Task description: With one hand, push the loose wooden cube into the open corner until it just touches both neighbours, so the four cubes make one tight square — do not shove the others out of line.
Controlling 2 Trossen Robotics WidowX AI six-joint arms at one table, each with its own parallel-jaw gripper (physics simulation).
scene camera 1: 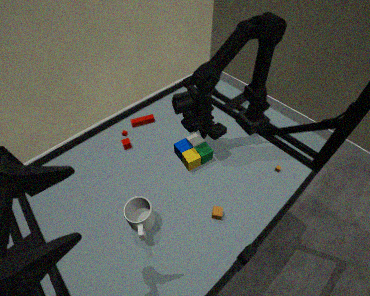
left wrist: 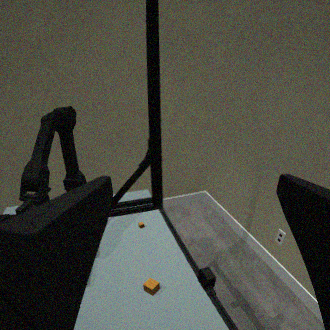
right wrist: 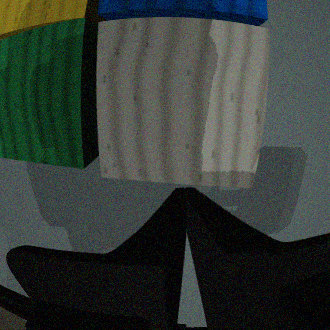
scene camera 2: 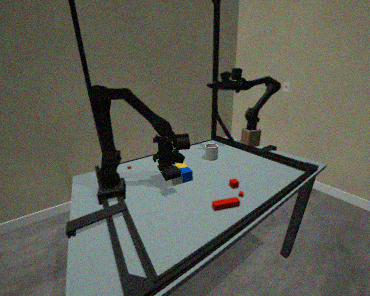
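A pale grey wooden cube (scene camera 1: 194, 138) (scene camera 2: 177, 181) (right wrist: 155, 100) lies beside the blue cube (scene camera 1: 183, 146) (scene camera 2: 187, 174) (right wrist: 182, 9) and the green cube (scene camera 1: 204, 151) (right wrist: 42, 95). The yellow cube (scene camera 1: 191, 157) (scene camera 2: 181, 165) (right wrist: 40, 15) is diagonally opposite. In the right wrist view a dark strip lies between grey and green; grey's edge meets blue's with no clear gap. My right gripper (scene camera 1: 217, 131) (scene camera 2: 171, 172) (right wrist: 183, 195) is shut and empty, its tips at grey's outer side; contact is unclear. My left gripper (scene camera 1: 77, 204) (scene camera 2: 210, 85) (left wrist: 198, 184) is open and empty, raised.
A white mug (scene camera 1: 138, 212) (scene camera 2: 211, 151) stands away from the cubes. A red bar (scene camera 1: 143, 120) (scene camera 2: 226, 204), a red cube (scene camera 1: 126, 144) (scene camera 2: 234, 183) and a smaller red piece (scene camera 1: 125, 133) (scene camera 2: 241, 193) lie together. Orange blocks (scene camera 1: 217, 212) (left wrist: 151, 286) lie near one table edge.
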